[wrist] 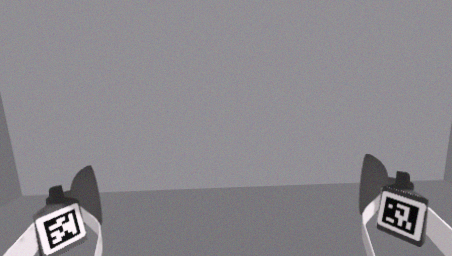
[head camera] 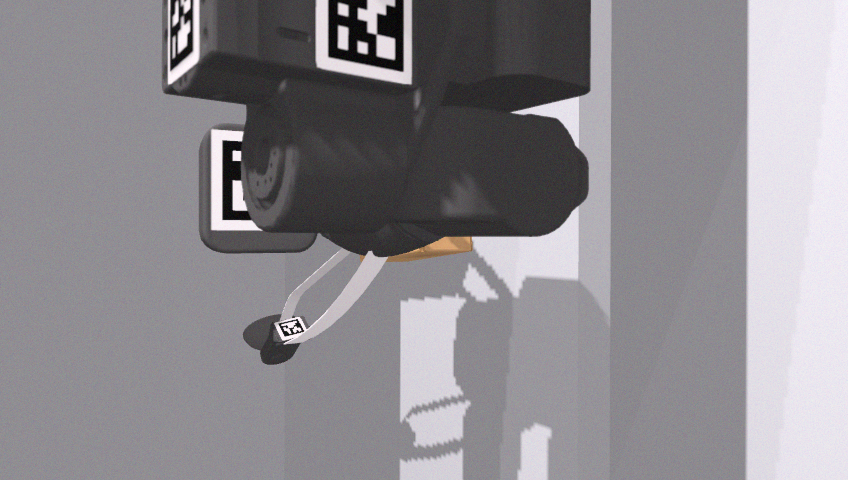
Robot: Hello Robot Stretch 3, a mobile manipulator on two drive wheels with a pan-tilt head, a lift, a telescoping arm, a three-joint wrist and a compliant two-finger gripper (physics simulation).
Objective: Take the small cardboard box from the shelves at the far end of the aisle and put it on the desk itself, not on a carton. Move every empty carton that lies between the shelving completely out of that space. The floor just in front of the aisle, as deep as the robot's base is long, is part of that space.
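Frame: origin at the robot's base, x left, y back, z up, level; millimetres.
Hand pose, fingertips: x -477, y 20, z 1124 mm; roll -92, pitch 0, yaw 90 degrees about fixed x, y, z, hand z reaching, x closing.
Observation:
After its pixels a point has its place.
My gripper [head camera: 271,340] [wrist: 229,180] @(z 1124, x -477, y 20 mm) is open, with its two fingers wide apart and no object between them in the wrist view. It faces a plain grey panel [wrist: 225,100] above a darker grey surface [wrist: 230,225]. In the head view the fingers nearly overlap, seen from the side. An orange-brown cardboard piece [head camera: 443,245] @(z 1021, x -393, y -9 mm) shows in the head view just beyond the underside of the wrist. Most of it is hidden by the wrist, so I cannot tell whether it is the small box or a carton. The desk does not show.
In the wrist view, grey side panels [wrist: 7,160] [wrist: 449,145] stand at the far left and right. In the head view, grey panels [head camera: 678,237] @(z 534, x -503, y 0 mm) and a pale surface [head camera: 803,237] @(z 534, x -349, y 0 mm) run down the right side. Shadows of the arm and gripper fall on the lit surface near the wrist.

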